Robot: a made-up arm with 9 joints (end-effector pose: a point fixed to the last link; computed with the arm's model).
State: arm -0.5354 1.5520 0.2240 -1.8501 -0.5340 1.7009 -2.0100 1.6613 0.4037
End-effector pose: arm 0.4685 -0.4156 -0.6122 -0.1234 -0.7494 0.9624
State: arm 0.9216 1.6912 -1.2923 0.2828 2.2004 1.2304 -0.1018 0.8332 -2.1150
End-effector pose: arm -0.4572 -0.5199 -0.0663 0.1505 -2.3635 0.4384
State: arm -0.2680 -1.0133 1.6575 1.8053 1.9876 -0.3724 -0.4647 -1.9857 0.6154
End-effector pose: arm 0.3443 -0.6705 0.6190 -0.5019 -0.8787 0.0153
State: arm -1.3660 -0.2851 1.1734 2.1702 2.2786 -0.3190 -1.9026 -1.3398 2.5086
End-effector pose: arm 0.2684 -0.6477 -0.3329 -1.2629 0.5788 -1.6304
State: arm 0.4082 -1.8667 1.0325 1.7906 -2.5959 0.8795 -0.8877 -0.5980 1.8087
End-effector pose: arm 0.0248 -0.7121 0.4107 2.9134 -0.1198 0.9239
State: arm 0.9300 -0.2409 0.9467 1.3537 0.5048 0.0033 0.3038 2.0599 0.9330
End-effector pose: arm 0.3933 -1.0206 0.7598 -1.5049 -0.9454 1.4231
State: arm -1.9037 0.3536 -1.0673 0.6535 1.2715 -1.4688 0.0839 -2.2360 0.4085
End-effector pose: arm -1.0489 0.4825 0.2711 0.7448 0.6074 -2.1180
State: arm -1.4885 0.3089 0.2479 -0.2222 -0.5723 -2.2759 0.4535 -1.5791 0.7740
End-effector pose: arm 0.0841 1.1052 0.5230 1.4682 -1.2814 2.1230
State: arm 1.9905 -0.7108 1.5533 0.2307 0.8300 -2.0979 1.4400 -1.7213 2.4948
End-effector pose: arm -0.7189 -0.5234 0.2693 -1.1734 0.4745 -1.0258
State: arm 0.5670 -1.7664 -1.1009 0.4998 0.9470 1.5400 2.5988 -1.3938 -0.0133
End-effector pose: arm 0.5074 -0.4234 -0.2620 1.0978 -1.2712 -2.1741
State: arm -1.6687 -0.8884 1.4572 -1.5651 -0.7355 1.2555 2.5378 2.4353 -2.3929
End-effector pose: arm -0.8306 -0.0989 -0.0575 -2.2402 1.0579 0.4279
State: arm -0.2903 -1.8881 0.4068 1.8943 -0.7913 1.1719 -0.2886 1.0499 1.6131
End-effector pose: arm 0.5301 -0.5342 -0.2209 -2.0886 -1.3245 -0.7063
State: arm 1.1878 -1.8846 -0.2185 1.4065 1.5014 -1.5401 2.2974 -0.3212 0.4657
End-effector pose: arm 0.2516 0.0430 -0.6319 -1.0347 -1.1093 2.2751
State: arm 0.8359 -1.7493 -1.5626 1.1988 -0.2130 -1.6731 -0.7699 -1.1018 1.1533
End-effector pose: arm 1.5287 0.7488 0.5805 -1.5038 -1.8519 1.2995
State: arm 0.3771 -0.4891 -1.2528 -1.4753 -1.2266 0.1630 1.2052 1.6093 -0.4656
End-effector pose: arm -0.3149 0.3274 -0.8098 -2.2917 -0.7097 -1.9659
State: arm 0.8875 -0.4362 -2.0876 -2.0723 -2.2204 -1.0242 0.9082 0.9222 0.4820
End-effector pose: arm -0.3695 -0.5175 -0.7094 -0.7623 -1.3290 -2.7108
